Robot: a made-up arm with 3 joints. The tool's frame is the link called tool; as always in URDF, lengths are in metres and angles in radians. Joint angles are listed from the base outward.
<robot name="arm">
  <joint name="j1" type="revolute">
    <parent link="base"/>
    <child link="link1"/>
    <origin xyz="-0.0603 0.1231 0.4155" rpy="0 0 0"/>
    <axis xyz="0 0 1"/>
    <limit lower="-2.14" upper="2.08"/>
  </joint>
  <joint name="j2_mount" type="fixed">
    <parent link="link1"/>
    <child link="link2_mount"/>
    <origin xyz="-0.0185 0.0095 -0.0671" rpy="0 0 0"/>
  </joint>
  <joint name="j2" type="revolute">
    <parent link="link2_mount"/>
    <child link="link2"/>
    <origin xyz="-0.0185 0.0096 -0.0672" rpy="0 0 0"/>
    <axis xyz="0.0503 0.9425 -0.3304"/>
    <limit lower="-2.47" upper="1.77"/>
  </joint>
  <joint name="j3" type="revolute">
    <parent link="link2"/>
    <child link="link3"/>
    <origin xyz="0.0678 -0.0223 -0.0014" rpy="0 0 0"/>
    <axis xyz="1 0 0"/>
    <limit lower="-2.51" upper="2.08"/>
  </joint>
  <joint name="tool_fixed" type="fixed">
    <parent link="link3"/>
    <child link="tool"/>
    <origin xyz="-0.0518 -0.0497 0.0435" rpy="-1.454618 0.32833 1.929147"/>
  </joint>
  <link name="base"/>
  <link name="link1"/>
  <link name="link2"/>
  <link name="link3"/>
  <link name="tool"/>
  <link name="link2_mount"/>
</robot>
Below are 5 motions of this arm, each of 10 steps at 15 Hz.
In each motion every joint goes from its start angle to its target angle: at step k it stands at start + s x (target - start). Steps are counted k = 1, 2, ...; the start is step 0. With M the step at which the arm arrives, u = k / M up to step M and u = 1 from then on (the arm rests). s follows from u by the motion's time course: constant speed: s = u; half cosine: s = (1 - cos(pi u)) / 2; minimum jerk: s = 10 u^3 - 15 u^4 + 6 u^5.
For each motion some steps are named. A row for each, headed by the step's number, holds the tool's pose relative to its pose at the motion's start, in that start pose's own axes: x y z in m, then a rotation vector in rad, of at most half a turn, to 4 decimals.
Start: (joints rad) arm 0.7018 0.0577 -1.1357
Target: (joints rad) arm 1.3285 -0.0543 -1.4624
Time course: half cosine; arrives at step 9
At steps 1, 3, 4, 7, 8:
1: 0.0003 -0.0003 0.0004 -0.0154 0.0014 0.0171
3: 0.0030 -0.0019 0.0036 -0.1277 0.0179 0.1397
4: 0.0054 -0.0024 0.0065 -0.2114 0.0369 0.2281
7: 0.0133 0.0000 0.0155 -0.4531 0.1230 0.4665
8: 0.0149 0.0011 0.0171 -0.4978 0.1438 0.5074

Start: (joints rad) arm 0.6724 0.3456 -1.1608
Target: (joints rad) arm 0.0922 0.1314 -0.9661
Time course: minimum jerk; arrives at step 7
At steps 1, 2, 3, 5, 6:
1: -0.0002 0.0002 0.0002 0.0074 0.0054 -0.0117
2: -0.0010 0.0010 0.0013 0.0461 0.0346 -0.0716
3: -0.0021 0.0023 0.0035 0.1184 0.0918 -0.1773
5: -0.0028 0.0035 0.0091 0.2815 0.2318 -0.3868
6: -0.0027 0.0033 0.0105 0.3232 0.2695 -0.4340

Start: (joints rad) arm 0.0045 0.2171 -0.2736
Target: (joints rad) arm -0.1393 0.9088 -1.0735
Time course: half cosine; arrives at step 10
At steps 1, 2, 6, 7, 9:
1: 0.0004 -0.0009 -0.0006 0.0231 -0.0022 0.0109
2: 0.0017 -0.0033 -0.0025 0.0899 -0.0106 0.0423
6: 0.0147 -0.0138 -0.0260 0.5813 -0.1831 0.2736
7: 0.0190 -0.0137 -0.0330 0.6895 -0.2549 0.3255
9: 0.0253 -0.0120 -0.0420 0.8185 -0.3647 0.3890

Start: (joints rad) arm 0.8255 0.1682 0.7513
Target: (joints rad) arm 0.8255 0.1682 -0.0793
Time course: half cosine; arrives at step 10
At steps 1, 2, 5, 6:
1: 0.0005 -0.0012 -0.0002 0.0067 -0.0001 0.0192
2: 0.0020 -0.0048 -0.0007 0.0263 -0.0003 0.0748
5: 0.0140 -0.0228 -0.0050 0.1379 -0.0016 0.3917
6: 0.0200 -0.0284 -0.0072 0.1805 -0.0021 0.5128

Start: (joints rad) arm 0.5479 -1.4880 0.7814
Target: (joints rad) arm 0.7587 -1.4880 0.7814
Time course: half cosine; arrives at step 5
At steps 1, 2, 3, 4, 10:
1: -0.0007 0.0007 0.0002 -0.0105 -0.0061 -0.0160
2: -0.0026 0.0027 0.0007 -0.0380 -0.0221 -0.0581
3: -0.0049 0.0053 0.0012 -0.0720 -0.0419 -0.1100
4: -0.0066 0.0075 0.0014 -0.0995 -0.0579 -0.1520
10: -0.0072 0.0084 0.0015 -0.1100 -0.0640 -0.1680

